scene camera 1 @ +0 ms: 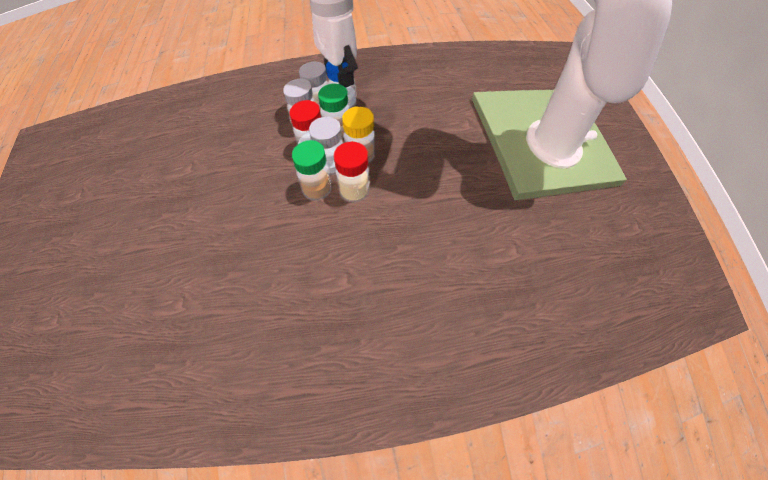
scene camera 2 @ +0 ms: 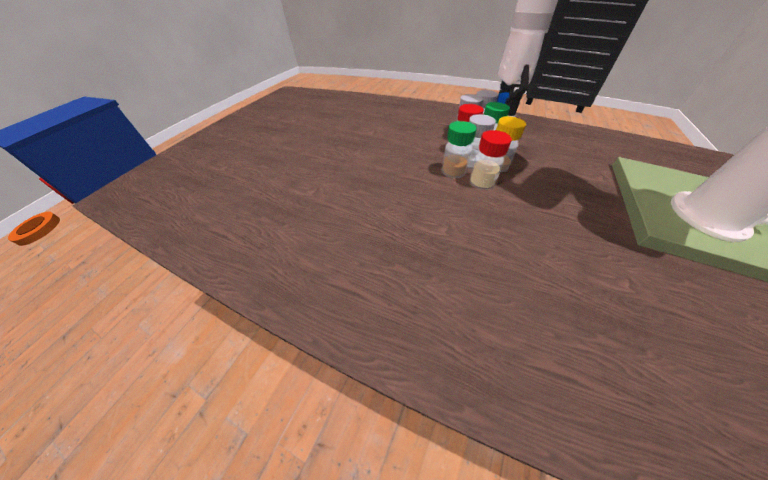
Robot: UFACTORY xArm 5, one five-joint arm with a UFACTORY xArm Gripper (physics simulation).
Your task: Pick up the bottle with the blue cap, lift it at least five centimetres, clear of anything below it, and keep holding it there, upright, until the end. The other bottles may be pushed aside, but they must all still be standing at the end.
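Seen in the pictures: gripper, fingertip midpoint: [scene camera 1: 339, 78]; arm's base, link origin: [scene camera 1: 554, 144] [scene camera 2: 707, 216].
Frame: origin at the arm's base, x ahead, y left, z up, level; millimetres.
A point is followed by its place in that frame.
Note:
The bottle with the blue cap [scene camera 1: 335, 71] {x 399, y -228, z 82 mm} [scene camera 2: 502, 99] {x 405, y -230, z 76 mm} stands upright at the far corner of the bottle group, its body mostly hidden. My gripper [scene camera 1: 338, 68] {x 389, y -249, z 44 mm} [scene camera 2: 508, 99] {x 389, y -249, z 44 mm} points down over it, shut on it with the black fingers on either side of the cap. The bottle looks to be at table height. Next to it stand a green-capped bottle [scene camera 1: 333, 98] {x 419, y -154, z 80 mm} [scene camera 2: 496, 111] {x 420, y -144, z 78 mm} and a grey-capped bottle [scene camera 1: 312, 74] {x 444, y -238, z 80 mm}. All the other bottles in view stand upright.
Nearer stand a yellow-capped bottle [scene camera 1: 357, 122] {x 393, y -80, z 79 mm} [scene camera 2: 511, 127] {x 392, y -66, z 79 mm}, red-capped [scene camera 1: 351, 159] {x 422, y -4, z 80 mm} [scene camera 2: 495, 143] {x 423, y 11, z 79 mm} and green-capped [scene camera 1: 308, 157] {x 488, y -30, z 80 mm} [scene camera 2: 461, 133] {x 487, y -13, z 78 mm} ones, and more red and grey caps. The arm's base is on a green slab [scene camera 1: 498, 113] {x 83, y -106, z -1 mm} [scene camera 2: 634, 192] {x 121, y -36, z 0 mm} at the right.

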